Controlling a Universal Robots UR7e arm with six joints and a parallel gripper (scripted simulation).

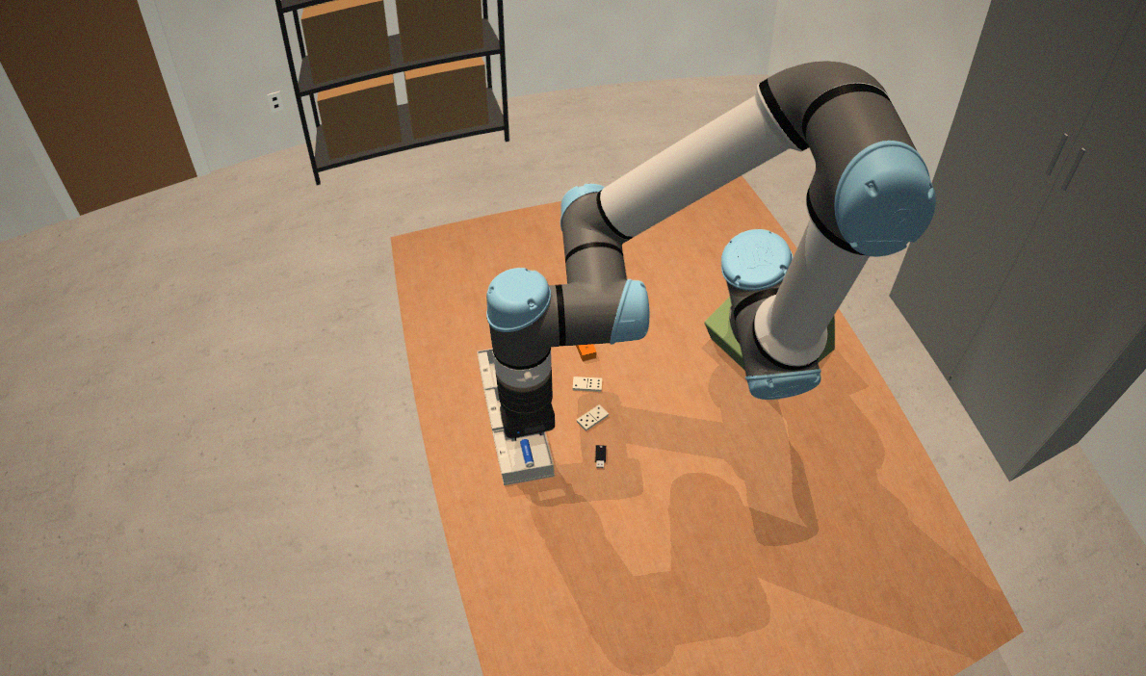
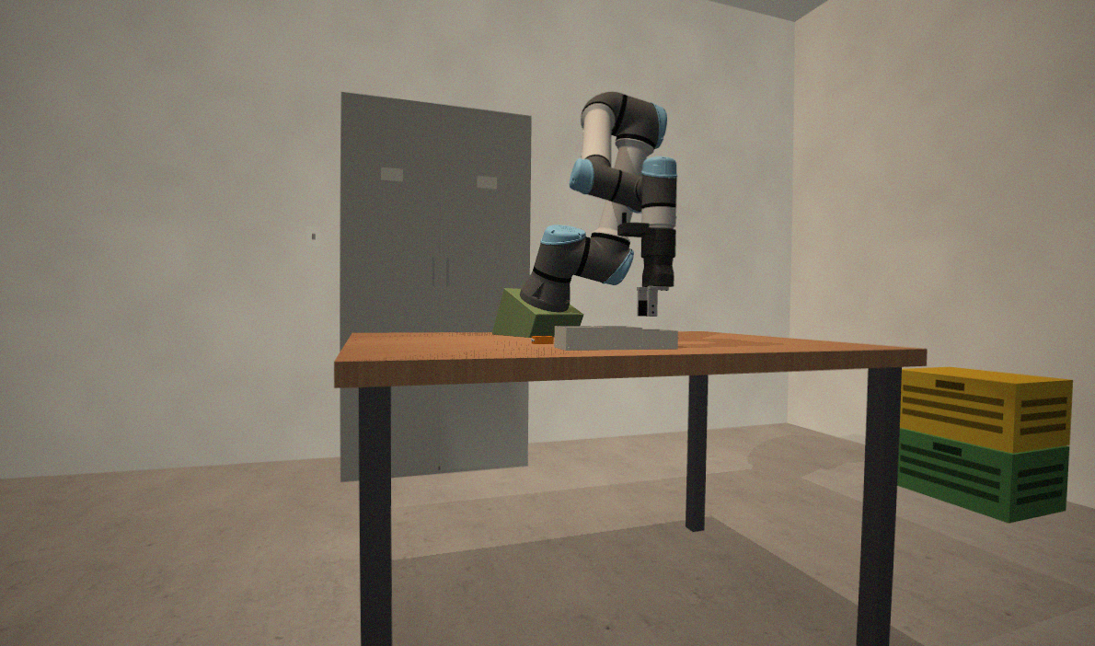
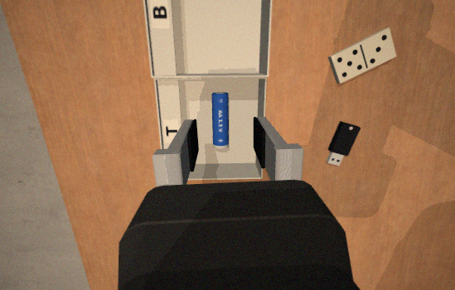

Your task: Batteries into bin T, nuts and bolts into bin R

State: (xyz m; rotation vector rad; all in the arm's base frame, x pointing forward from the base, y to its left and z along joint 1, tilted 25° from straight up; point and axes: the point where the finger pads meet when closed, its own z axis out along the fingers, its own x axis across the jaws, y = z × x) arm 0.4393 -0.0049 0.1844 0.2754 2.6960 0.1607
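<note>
The orange 9 V battery lies 18 cm behind my hand, 17 cm to the right of it and 8 cm below it. From my hand the other things lie so: blue cylindrical battery: 7 cm below; black USB stick: 10 cm behind, 6 cm to the left, 8 cm below; grey bin row: 1 cm behind, 8 cm to the right, 6 cm below.
</note>
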